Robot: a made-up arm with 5 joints.
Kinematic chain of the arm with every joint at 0, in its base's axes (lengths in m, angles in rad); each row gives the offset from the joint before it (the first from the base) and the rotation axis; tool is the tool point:
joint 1: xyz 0 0 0.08 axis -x
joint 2: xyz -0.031 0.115 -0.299 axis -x
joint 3: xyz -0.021 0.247 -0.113 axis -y
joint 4: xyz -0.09 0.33 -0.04 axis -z
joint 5: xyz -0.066 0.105 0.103 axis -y
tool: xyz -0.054 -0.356 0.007
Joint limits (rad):
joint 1: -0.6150..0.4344
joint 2: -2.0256..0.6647
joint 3: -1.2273..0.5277
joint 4: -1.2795..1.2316
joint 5: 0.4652..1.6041
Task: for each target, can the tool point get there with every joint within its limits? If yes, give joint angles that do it. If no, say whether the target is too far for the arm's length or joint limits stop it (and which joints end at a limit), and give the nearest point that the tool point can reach.
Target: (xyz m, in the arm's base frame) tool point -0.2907 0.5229 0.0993
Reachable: yes | joints -0.4340 -0.6407 0.2042 0.2115 1.0452
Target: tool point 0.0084 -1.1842 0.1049
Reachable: no: joint limits stop it (at a limit: joint 2, joint 3, joint 4, joint 5) | nearest point -0.1328 -0.3957 0.0883 | short by 0.801 m
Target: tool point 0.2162 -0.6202 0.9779
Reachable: no: joint limits stop it (at a limit: joint 1, joint 2, joint 3, joint 4, joint 5) | nearest point -0.1328 -0.2804 0.3594 | short by 0.787 m
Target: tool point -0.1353 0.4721 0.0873
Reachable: yes | joints -0.4335 -0.1613 -1.0419 0.0390 1.2959
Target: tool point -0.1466 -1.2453 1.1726
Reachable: no: too far | nearest point -0.1328 -0.2975 0.3410 | short by 1.261 m
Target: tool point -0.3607 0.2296 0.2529
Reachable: yes | joints -0.2467 -1.2645 -0.2262 0.6403 0.9745
